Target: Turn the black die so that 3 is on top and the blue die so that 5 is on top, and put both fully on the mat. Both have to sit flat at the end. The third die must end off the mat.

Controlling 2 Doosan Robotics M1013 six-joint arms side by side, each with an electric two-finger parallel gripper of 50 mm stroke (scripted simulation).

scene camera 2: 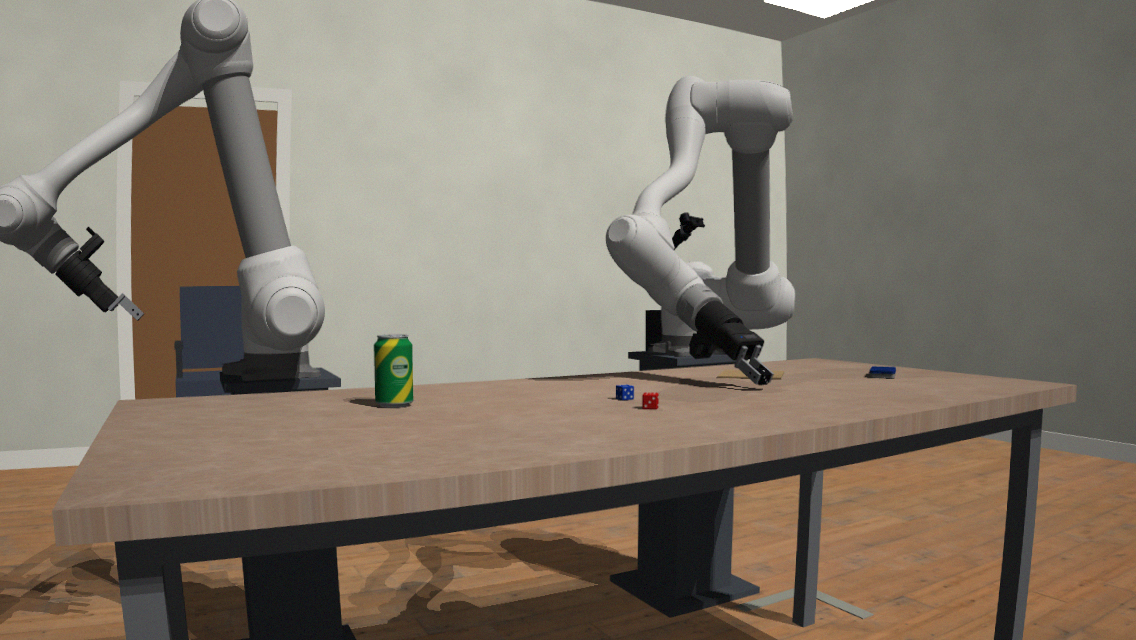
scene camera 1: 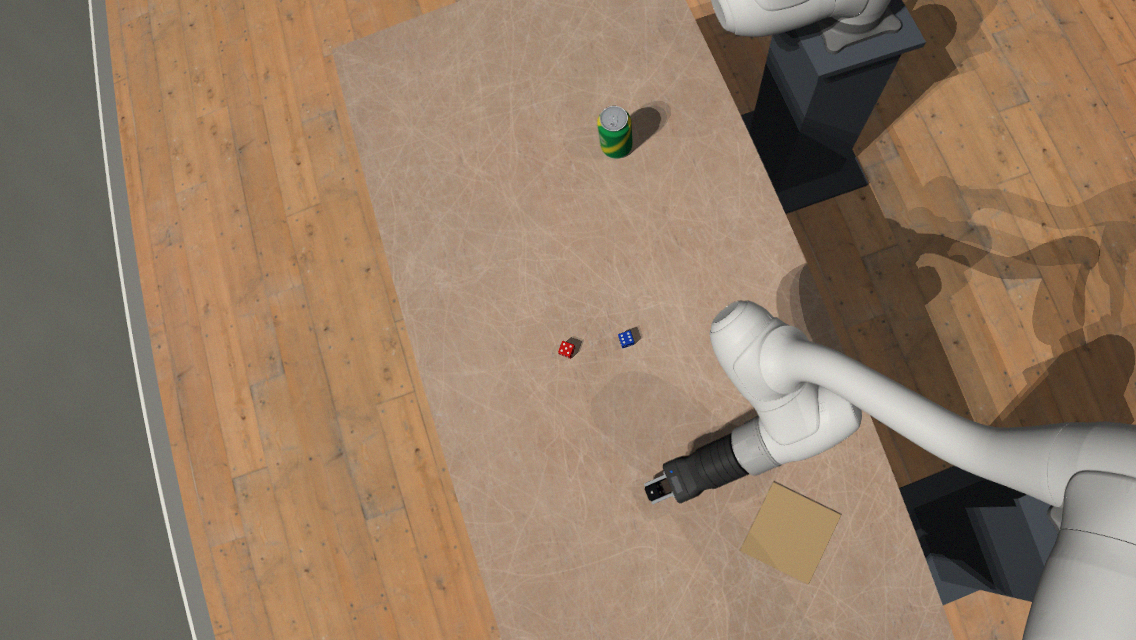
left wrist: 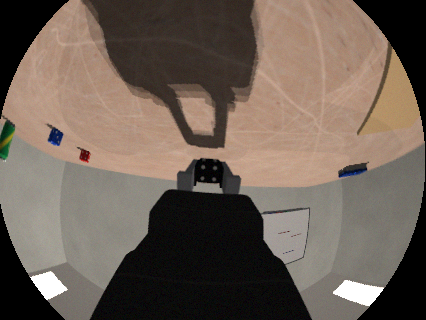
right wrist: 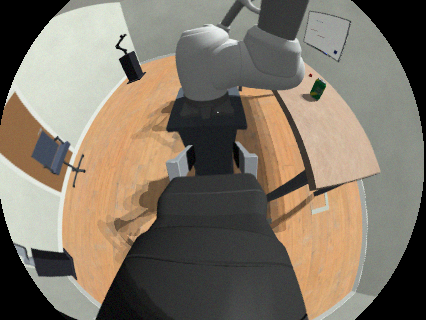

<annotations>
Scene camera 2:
left gripper: 764, 378
right gripper: 141, 317
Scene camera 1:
left gripper: 650, 493
tan mat: 790, 533
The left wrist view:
left gripper: 208, 168
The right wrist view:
right gripper: 213, 151
</annotations>
